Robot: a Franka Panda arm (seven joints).
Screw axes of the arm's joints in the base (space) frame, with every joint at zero. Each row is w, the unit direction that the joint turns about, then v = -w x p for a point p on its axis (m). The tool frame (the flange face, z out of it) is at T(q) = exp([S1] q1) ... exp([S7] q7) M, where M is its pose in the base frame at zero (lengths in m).
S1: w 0 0 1 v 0 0 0
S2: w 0 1 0 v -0.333 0 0
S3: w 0 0 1 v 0 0 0
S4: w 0 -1 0 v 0.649 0 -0.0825
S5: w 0 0 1 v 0 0 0
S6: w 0 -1 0 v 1.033 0 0
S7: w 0 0 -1 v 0 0.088 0
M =
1 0 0 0.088
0 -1 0 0
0 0 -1 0.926
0 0 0 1
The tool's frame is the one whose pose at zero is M.
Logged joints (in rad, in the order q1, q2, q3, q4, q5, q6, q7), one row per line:
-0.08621, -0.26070, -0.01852, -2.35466, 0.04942, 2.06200, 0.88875
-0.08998, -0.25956, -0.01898, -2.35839, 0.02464, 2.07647, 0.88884
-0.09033, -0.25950, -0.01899, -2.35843, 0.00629, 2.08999, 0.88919
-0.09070, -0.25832, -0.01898, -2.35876, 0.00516, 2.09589, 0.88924
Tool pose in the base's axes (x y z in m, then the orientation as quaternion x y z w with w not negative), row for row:
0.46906, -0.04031, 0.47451, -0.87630, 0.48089, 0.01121, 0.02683
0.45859, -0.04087, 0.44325, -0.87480, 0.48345, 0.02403, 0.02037
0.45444, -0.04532, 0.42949, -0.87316, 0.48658, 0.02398, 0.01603
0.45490, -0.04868, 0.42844, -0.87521, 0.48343, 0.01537, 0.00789
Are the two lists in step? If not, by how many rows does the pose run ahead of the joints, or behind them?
The pose runs 2 rows behind the joints: the pose in row i belongs to the joints in row i - 2.
